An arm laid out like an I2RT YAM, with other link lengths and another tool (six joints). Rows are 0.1 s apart.
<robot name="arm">
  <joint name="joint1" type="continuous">
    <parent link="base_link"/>
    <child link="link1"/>
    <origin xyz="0 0 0.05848" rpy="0 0 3.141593"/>
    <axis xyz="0 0 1"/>
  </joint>
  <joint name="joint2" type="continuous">
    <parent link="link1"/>
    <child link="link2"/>
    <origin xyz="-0.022 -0.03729 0.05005" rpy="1.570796 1.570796 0"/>
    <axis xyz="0 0 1"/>
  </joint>
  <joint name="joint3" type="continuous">
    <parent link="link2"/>
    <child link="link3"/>
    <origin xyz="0 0.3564 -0.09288" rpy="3.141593 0 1.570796"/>
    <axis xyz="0 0 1"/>
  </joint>
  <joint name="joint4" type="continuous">
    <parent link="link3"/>
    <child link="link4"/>
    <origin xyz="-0.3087 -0.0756 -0.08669" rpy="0 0 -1.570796"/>
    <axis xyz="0 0 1"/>
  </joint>
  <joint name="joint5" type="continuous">
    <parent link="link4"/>
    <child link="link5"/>
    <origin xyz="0.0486 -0.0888 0.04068" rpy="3.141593 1.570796 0"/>
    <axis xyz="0 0 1"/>
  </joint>
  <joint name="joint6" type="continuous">
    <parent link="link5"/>
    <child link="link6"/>
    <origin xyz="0 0.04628 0.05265" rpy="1.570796 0 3.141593"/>
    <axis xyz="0 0 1"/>
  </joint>
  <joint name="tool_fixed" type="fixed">
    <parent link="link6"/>
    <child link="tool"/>
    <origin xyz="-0.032 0.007 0.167" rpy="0.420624 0 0.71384"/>
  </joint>
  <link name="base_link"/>
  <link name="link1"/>
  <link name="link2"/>
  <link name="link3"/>
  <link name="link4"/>
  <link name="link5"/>
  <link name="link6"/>
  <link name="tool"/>
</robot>
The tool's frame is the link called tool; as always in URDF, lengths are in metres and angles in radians. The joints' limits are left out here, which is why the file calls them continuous.
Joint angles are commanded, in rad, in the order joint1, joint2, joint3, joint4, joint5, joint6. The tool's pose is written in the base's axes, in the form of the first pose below.
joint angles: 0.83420 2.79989 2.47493 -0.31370 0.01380 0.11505
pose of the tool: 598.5 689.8 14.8 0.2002 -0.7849 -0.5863 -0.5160 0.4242 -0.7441
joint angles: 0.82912 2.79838 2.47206 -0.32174 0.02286 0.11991
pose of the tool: 602.2 684.2 12.6 0.1852 -0.7925 -0.5811 -0.5134 0.4262 -0.7449
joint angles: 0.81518 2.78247 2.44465 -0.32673 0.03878 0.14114
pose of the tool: 611.0 670.0 10.7 0.1444 -0.8029 -0.5783 -0.5081 0.4413 -0.7397
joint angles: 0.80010 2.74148 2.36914 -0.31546 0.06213 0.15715
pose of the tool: 617.3 649.8 8.1 0.1013 -0.8184 -0.5657 -0.4991 0.4500 -0.7405
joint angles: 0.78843 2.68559 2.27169 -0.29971 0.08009 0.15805
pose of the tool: 616.8 629.0 7.1 0.0742 -0.8351 -0.5451 -0.4952 0.4436 -0.7470
